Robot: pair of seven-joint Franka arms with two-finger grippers.
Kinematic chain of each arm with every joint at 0, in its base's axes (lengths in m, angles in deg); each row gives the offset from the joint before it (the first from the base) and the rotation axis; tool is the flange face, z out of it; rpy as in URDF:
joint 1: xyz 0 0 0.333 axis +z
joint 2: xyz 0 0 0 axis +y
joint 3: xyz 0 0 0.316 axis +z
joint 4: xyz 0.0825 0 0 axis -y
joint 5: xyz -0.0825 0 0.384 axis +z
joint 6: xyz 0 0 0 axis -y
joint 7: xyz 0.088 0 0 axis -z
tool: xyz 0 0 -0.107 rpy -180 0 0
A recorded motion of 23 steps. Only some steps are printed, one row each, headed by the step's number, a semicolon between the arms.
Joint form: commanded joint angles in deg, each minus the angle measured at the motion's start. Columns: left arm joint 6, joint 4, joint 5, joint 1, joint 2, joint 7, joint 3; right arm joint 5, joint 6, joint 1, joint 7, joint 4, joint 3, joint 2.
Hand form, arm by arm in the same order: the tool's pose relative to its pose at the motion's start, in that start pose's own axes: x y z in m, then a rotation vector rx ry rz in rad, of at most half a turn. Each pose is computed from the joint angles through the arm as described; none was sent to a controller.
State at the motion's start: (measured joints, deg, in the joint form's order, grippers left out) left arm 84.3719 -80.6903 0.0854 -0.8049 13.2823 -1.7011 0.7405; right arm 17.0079 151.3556 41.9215 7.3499 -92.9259 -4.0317 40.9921
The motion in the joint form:
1: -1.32 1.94 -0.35 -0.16 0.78 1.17 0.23; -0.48 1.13 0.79 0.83 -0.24 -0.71 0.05
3: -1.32 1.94 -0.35 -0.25 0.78 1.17 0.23; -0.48 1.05 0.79 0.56 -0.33 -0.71 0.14
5: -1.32 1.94 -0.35 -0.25 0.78 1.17 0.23; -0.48 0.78 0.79 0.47 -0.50 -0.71 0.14
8: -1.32 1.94 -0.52 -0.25 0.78 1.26 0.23; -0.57 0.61 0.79 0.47 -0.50 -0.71 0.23
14: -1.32 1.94 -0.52 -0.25 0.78 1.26 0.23; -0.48 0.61 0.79 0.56 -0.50 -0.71 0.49
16: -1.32 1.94 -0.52 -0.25 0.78 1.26 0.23; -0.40 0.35 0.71 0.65 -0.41 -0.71 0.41
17: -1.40 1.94 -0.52 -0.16 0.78 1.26 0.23; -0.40 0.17 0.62 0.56 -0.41 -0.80 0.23
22: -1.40 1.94 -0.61 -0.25 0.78 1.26 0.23; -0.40 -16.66 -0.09 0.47 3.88 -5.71 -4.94
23: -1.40 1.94 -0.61 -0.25 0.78 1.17 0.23; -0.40 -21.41 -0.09 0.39 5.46 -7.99 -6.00
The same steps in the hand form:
1: 0.0014 0.0004 -0.0059 -0.0051 -0.0029 0.0199; -0.0004 -0.0019 0.0001 -0.0091 0.0176 0.0009
3: 0.0014 0.0013 -0.0059 -0.0048 -0.0029 0.0214; -0.0015 -0.0012 0.0017 -0.0106 0.0134 -0.0035
5: 0.0014 0.0013 -0.0059 -0.0048 -0.0029 0.0214; -0.0031 -0.0005 0.0031 -0.0124 0.0060 -0.0046
8: 0.0014 0.0017 -0.0059 -0.0077 -0.0029 0.0234; -0.0038 -0.0002 0.0044 -0.0142 0.0017 -0.0059
14: 0.0014 0.0017 -0.0059 -0.0077 -0.0029 0.0234; -0.0051 0.0006 0.0073 -0.0154 -0.0025 -0.0026
16: 0.0014 0.0017 -0.0059 -0.0077 -0.0029 0.0234; -0.0043 0.0011 0.0062 -0.0145 -0.0041 0.0012
17: 0.0012 0.0007 -0.0058 -0.0080 -0.0043 0.0218; -0.0030 0.0025 0.0042 -0.0152 -0.0034 0.0017
22: 0.0012 0.0018 -0.0058 -0.0093 -0.0043 0.0236; 0.0334 0.0328 -0.0674 -0.0528 -0.1090 0.0444
23: 0.0012 0.0018 -0.0058 -0.0093 -0.0044 0.0220; 0.0437 0.0479 -0.0890 -0.0721 -0.1342 0.0627

